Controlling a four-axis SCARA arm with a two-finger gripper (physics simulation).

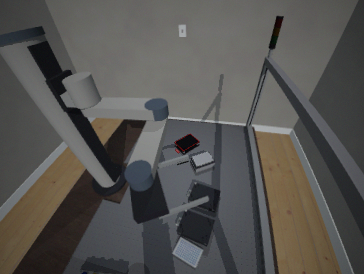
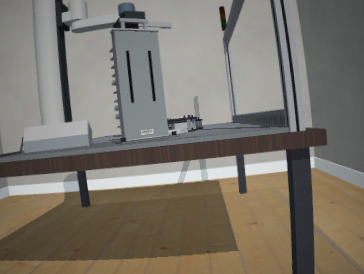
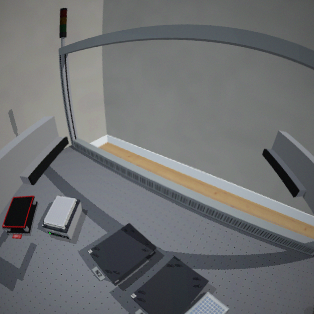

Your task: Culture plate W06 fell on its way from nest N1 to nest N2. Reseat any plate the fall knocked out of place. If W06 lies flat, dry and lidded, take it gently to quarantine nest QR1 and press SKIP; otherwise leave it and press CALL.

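Places are measured from the arm's base along level axes (x up, y right, z ahead), in metres.
Pixels of known places: gripper, fingertip midpoint: (image 1: 197, 175) (image 2: 163, 31) (image 3: 170, 131); arm's base, link origin: (image 1: 110, 179).
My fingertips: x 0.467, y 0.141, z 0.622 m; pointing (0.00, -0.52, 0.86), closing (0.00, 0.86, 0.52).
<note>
Ahead of a thing's pixels: the offset from my fingertips to its middle.
A pale plate with a grid of wells, W06 by its place (image 1: 188, 252) (image 3: 209, 304), lies flat beside the dark nest N1 @(dy +0.048, dx -0.420, dz +0.013 m) (image 1: 196, 227) (image 3: 170, 287); its lid and dryness cannot be told. Nest N2 @(dy -0.129, dx -0.426, dz +0.037 m) (image 1: 204, 195) (image 3: 122, 253), also dark-topped, stands next to N1. The red-edged black nest, seemingly QR1 @(dy -0.547, dx -0.431, dz -0.146 m) (image 1: 187, 143) (image 3: 19, 211), stands at the far end of the row. My gripper (image 1: 198, 178) (image 3: 170, 131) is open and empty, its fingers wide apart, high above the table. SKIP and CALL do not show.
A white-topped unit @(dy -0.381, dx -0.392, dz -0.005 m) (image 1: 202, 160) (image 3: 62, 211) with a green light stands between N2 and the red-edged nest. A tall grey rack @(dy +0.408, dx -0.268, dz -0.069 m) (image 2: 140, 85) and a pale box @(dy +0.382, dx -0.412, dz -0.358 m) (image 2: 57, 136) stand on the table. A grey guard frame (image 3: 190, 32) and a signal tower @(dy -0.846, dx +0.310, dz +0.364 m) (image 1: 276, 32) (image 2: 222, 18) (image 3: 63, 22) border it.
</note>
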